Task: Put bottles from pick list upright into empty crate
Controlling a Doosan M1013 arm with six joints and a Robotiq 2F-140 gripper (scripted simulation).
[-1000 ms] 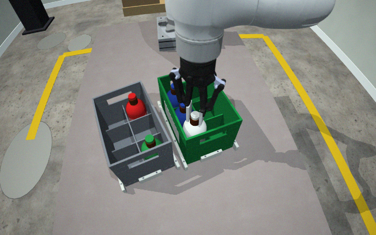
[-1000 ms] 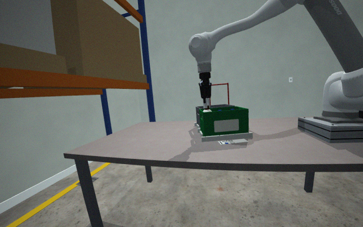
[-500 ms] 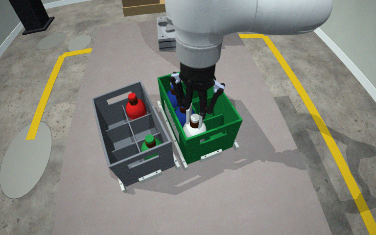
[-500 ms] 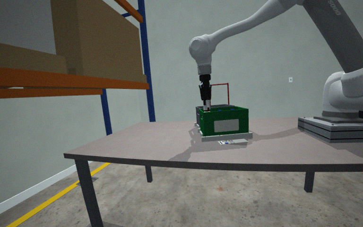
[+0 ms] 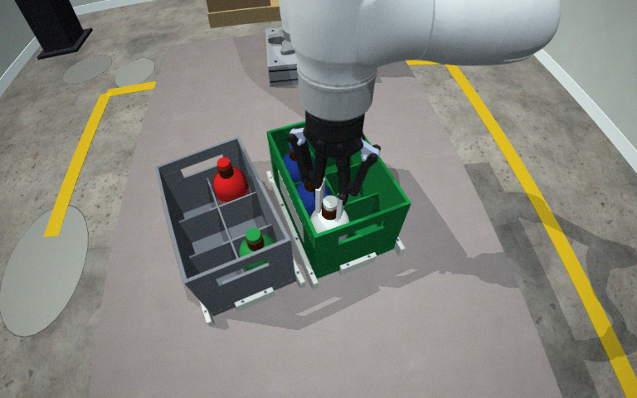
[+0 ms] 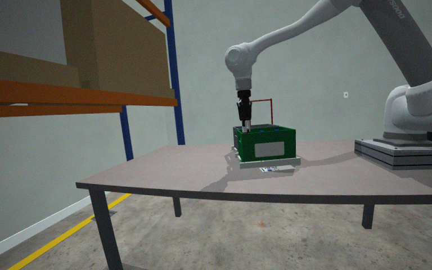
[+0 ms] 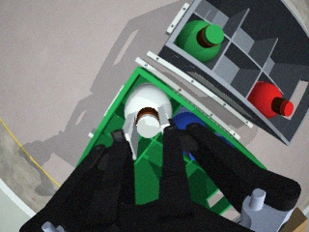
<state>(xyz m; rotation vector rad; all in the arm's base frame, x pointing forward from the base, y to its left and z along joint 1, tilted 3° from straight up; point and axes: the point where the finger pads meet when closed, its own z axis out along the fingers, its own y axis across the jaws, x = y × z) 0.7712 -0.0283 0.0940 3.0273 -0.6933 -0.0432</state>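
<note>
Right now the white-label bottle is 80 mm below my hand. The rest, counted from my hand: green crate: 110 mm below, 100 mm behind, 20 mm to the left; grey crate: 200 mm to the right, 110 mm below, 40 mm behind; green bottle: 140 mm to the right, 110 mm below, 30 mm ahead.
</note>
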